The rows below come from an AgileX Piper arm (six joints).
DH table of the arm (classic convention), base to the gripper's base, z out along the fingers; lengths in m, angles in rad. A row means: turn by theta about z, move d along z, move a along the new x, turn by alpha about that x. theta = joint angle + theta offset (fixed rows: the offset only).
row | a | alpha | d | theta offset
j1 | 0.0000 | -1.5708 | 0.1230 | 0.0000
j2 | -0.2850 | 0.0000 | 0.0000 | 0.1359
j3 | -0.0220 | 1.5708 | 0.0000 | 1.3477
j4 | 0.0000 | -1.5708 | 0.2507 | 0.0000
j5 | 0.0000 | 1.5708 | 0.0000 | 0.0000
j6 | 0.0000 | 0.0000 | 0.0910 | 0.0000
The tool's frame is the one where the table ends.
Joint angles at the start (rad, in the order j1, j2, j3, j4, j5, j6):
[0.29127 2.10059 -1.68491 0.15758 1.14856 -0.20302]
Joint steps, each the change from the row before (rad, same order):
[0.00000 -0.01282 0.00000 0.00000 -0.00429 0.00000]
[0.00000 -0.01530 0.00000 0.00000 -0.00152 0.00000]
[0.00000 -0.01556 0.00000 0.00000 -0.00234 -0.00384]
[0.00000 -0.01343 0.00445 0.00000 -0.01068 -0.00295]
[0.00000 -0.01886 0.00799 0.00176 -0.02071 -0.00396]
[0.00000 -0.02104 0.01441 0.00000 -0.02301 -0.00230]
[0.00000 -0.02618 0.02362 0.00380 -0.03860 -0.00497]
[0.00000 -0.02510 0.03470 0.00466 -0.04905 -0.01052]
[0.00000 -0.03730 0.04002 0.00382 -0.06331 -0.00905]
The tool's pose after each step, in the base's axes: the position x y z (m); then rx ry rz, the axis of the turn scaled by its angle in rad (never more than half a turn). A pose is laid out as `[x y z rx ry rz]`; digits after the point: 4 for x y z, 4 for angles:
[0.4069 0.1356 0.2030 -0.6565 2.9569 0.2303]
[0.4058 0.1352 0.2096 -0.6543 2.9402 0.2308]
[0.4046 0.1349 0.2162 -0.6573 2.9209 0.2309]
[0.4038 0.1345 0.2209 -0.6570 2.9006 0.2304]
[0.4027 0.1342 0.2272 -0.6536 2.8687 0.2316]
[0.4007 0.1335 0.2327 -0.6484 2.8394 0.2303]
[0.3982 0.1328 0.2382 -0.6401 2.7987 0.2324]
[0.3952 0.1318 0.2405 -0.6366 2.7583 0.2329]
[0.3912 0.1303 0.2467 -0.6254 2.6983 0.2308]

